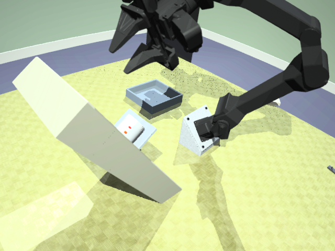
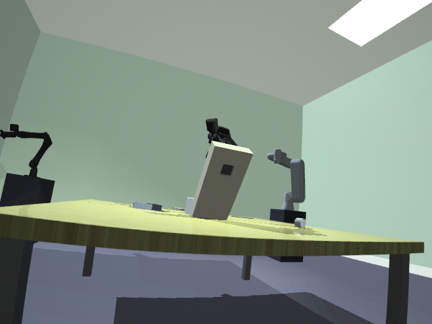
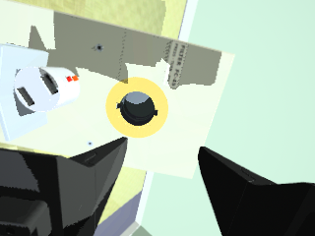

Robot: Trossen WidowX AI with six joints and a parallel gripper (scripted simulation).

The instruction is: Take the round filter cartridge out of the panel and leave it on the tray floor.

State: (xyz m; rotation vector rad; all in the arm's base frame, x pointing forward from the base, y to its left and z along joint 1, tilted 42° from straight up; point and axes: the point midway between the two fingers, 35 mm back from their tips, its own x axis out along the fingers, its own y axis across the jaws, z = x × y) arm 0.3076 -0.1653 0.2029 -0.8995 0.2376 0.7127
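My gripper tip is 2 cm past the round filter cartridge, 1 cm to the right of it and 14 cm above it. Also, from my gripper tip: cream service panel 2 cm ahead, 16 cm below; tray 35 cm behind, 30 cm to the right, 32 cm below.
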